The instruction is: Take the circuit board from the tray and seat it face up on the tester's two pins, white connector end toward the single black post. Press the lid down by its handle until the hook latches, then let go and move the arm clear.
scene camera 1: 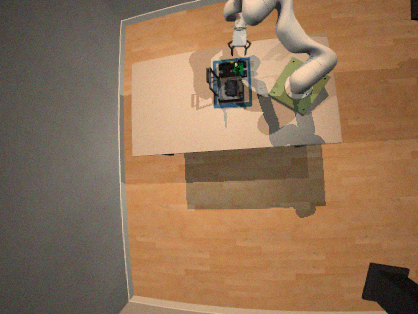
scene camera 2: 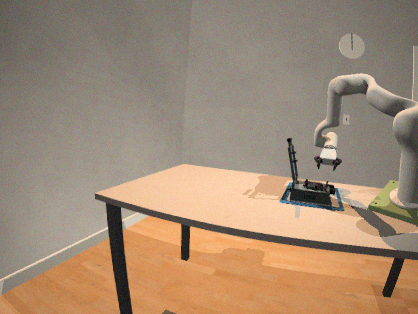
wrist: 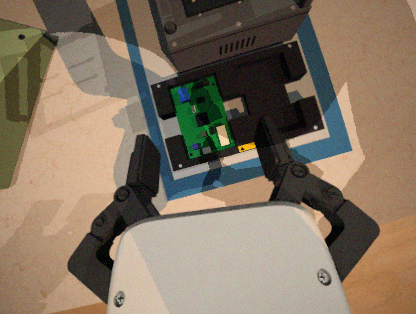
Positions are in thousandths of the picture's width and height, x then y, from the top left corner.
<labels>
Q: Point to a green circuit board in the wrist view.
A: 484, 368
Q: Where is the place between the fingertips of the gripper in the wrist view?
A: At 492, 435
</labels>
